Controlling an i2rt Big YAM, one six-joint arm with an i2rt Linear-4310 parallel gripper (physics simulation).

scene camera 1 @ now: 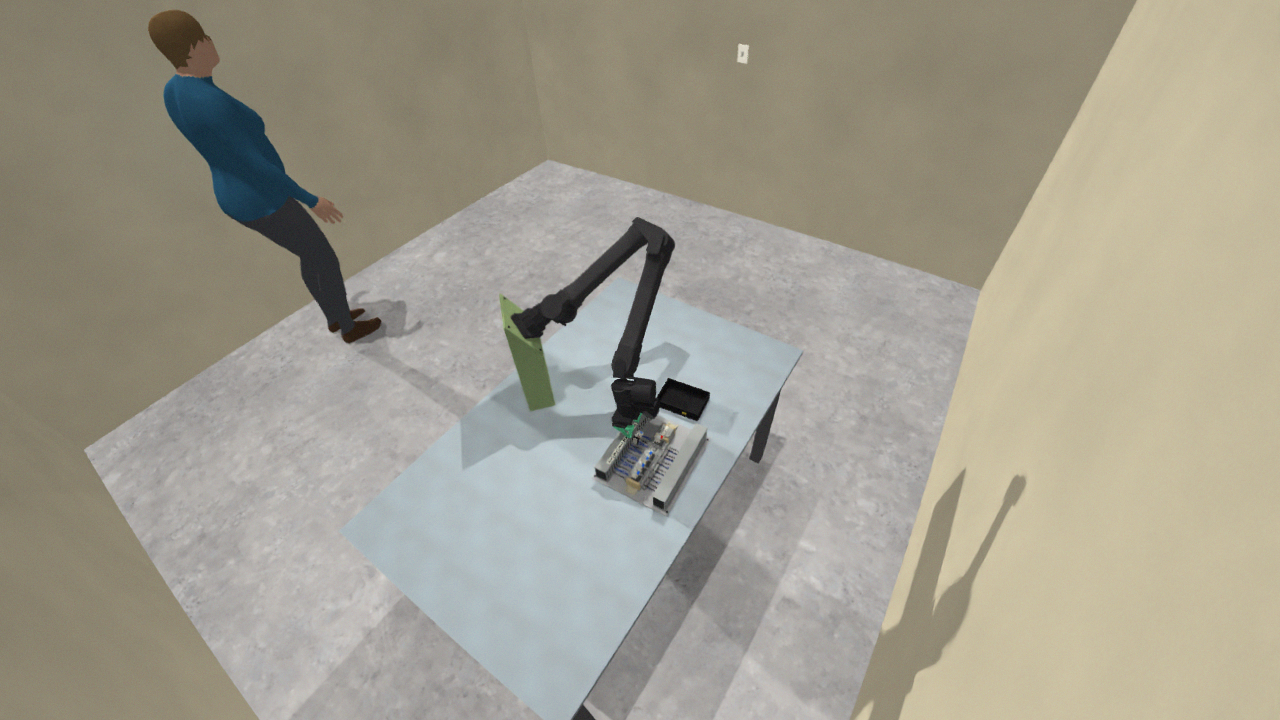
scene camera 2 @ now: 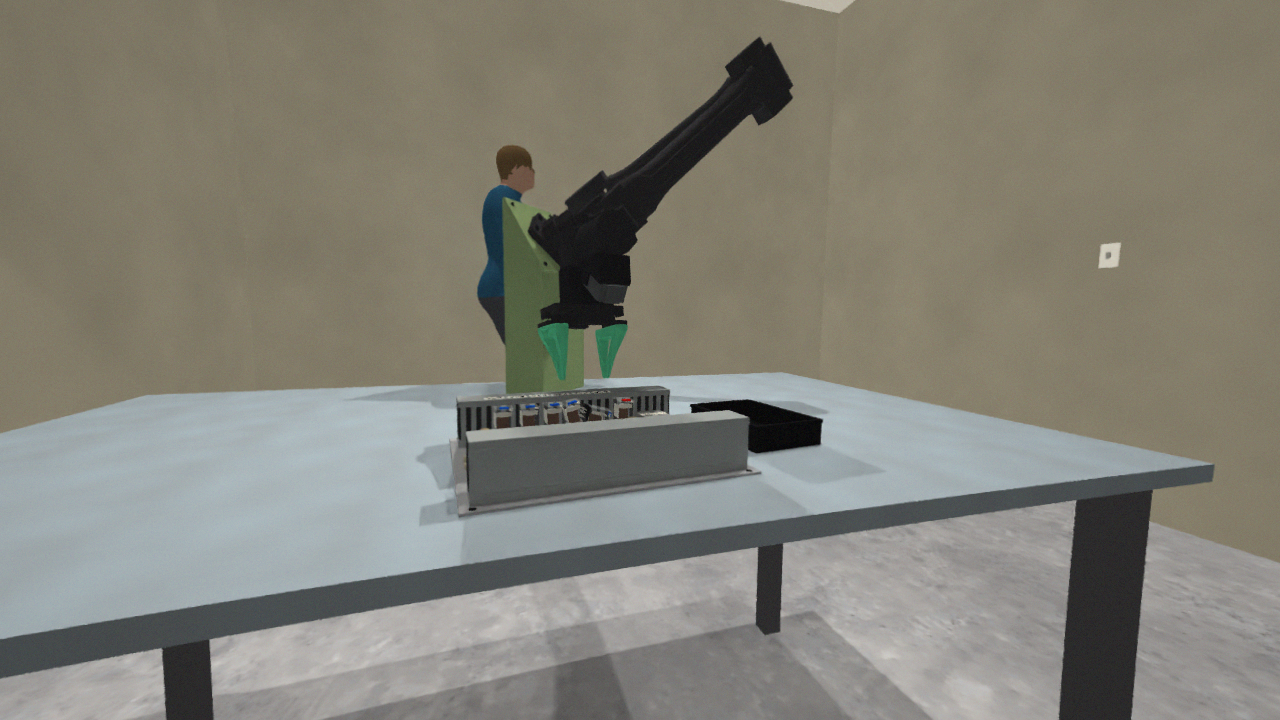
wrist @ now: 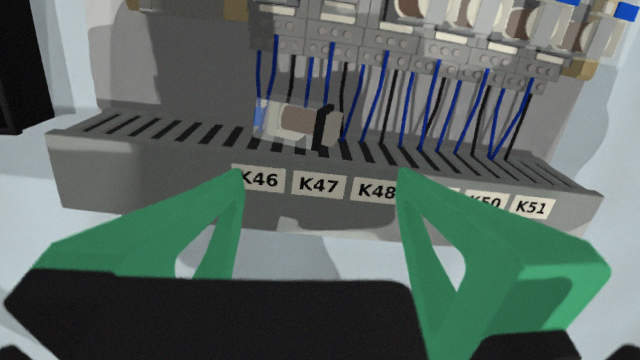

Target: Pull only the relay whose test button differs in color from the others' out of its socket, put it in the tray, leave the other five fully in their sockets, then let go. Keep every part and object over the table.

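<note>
The wrist view shows the gripper. The pictures show the gripper and a base plate.
</note>
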